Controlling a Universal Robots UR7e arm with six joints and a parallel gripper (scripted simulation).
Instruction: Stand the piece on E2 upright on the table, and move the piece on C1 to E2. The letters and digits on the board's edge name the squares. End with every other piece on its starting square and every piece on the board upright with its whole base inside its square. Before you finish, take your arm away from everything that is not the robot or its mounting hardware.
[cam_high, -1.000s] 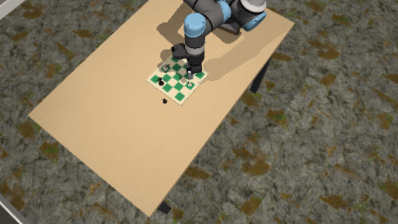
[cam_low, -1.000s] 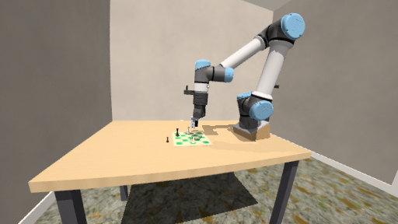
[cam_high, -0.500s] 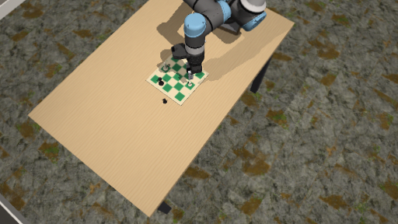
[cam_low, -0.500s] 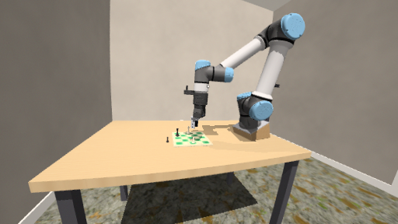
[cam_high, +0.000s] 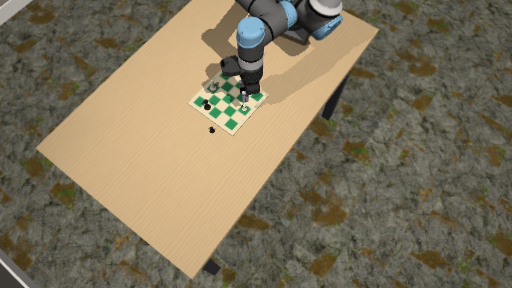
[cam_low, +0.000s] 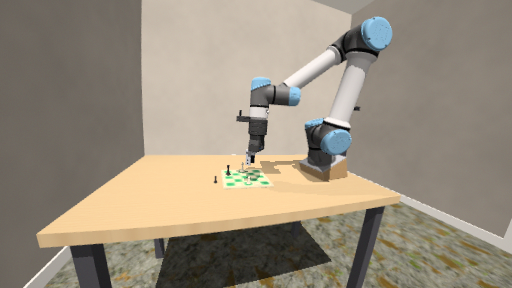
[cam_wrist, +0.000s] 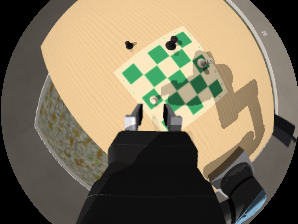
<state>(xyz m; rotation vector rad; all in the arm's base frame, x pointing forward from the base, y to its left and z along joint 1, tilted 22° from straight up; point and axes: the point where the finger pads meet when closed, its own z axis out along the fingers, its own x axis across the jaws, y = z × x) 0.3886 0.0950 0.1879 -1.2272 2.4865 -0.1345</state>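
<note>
Now: hand 90 mm above the small pale piece. The rest, counted from my hand: chessboard 80 mm to the right, 110 mm below; small black piece 140 mm ahead, 30 mm to the right, 100 mm below.
</note>
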